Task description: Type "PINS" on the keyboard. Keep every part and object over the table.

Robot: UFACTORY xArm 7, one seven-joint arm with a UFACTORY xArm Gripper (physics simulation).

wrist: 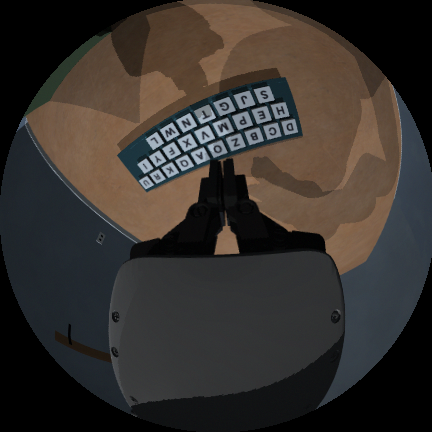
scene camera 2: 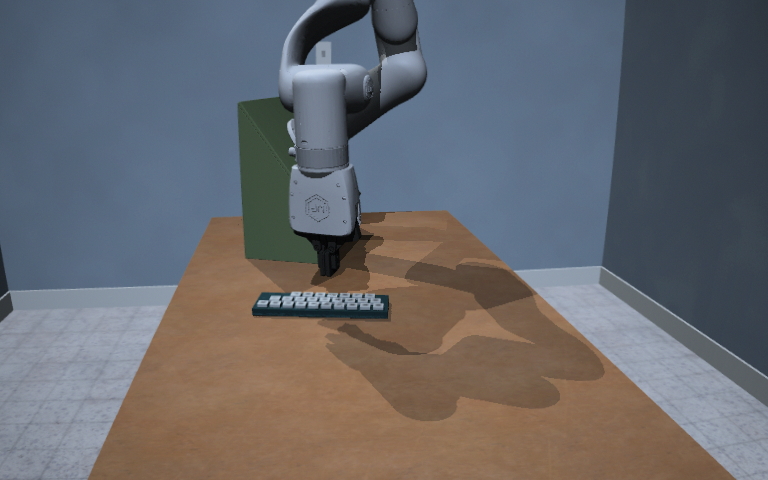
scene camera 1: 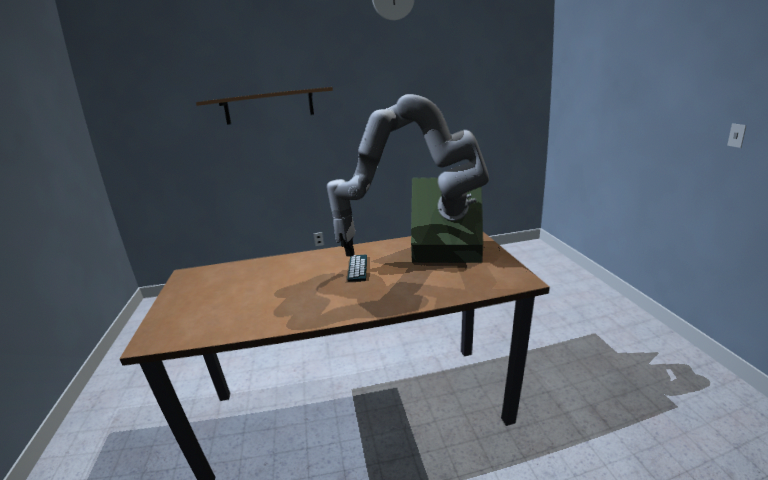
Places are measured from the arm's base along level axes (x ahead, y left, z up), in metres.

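Where they show: gripper, fingertip midpoint: [wrist: 223, 174] [scene camera 2: 329, 273] [scene camera 1: 350, 255]; arm's base, link origin: [scene camera 1: 453, 206].
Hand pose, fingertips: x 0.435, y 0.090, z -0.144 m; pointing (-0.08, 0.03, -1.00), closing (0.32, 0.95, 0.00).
Each offset is from my fingertips to the centre of the thing. Level surfaces: height alone.
A small dark teal keyboard {0.015 m right, 0.023 m back, 0.061 m down} [scene camera 1: 357, 268] [scene camera 2: 320, 313] [wrist: 131, 156] with white letter keys lies flat on the table {0.070 m down} [scene camera 1: 226, 305] [scene camera 2: 226, 396] [wrist: 120, 200]. Its letters look upside down in the wrist view. There the P key {0.030 m left, 0.022 m back, 0.055 m down} [wrist: 244, 120] and I key {0.092 m right, 0.025 m back, 0.055 m down} [wrist: 145, 165] are in the middle row, and the N key {0.020 m right, 0.043 m back, 0.055 m down} [wrist: 186, 123] and S key {0.062 m left, 0.042 m back, 0.055 m down} [wrist: 263, 94] are in the row farthest from the gripper. My gripper [scene camera 1: 350, 254] [scene camera 2: 327, 275] [wrist: 223, 174] is shut and empty, pointing down. Its tips hang above the table and show at the keyboard's near edge by O and Z in the wrist view.
A green block [scene camera 1: 424, 226] [scene camera 2: 266, 215] [wrist: 62, 75] carries the arm's base at one end of the table. The arm's shadows fall across the table around the keyboard. A wall shelf [scene camera 1: 266, 96] is on the wall behind the table.
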